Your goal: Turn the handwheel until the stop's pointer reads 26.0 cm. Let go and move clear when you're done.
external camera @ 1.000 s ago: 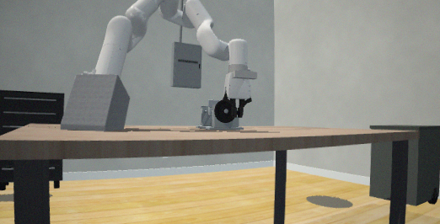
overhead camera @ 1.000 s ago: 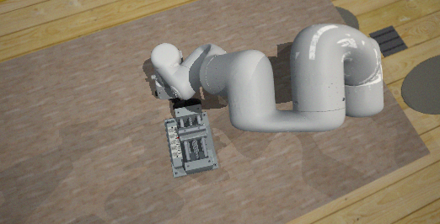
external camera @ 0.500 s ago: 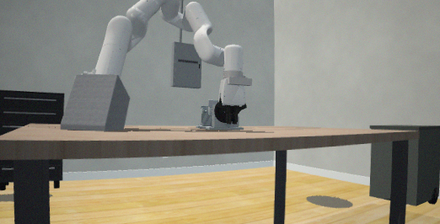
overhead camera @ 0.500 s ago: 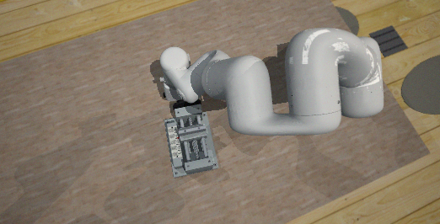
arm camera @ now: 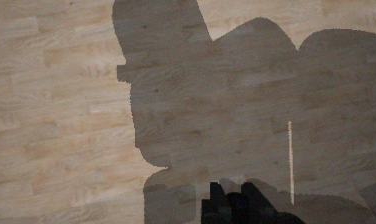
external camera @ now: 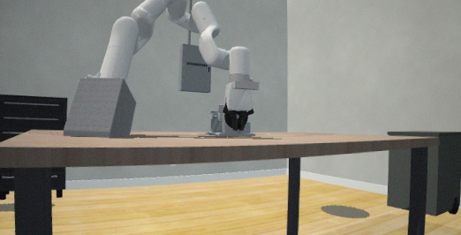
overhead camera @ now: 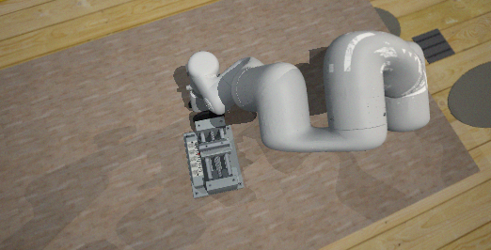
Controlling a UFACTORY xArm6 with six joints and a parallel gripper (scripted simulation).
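The stop carriage is 140 mm to the left of my hand, 50 mm above it and 10 mm ahead of it. From my hand the other things lie so: handwheel 20 mm to the left, 10 mm above.
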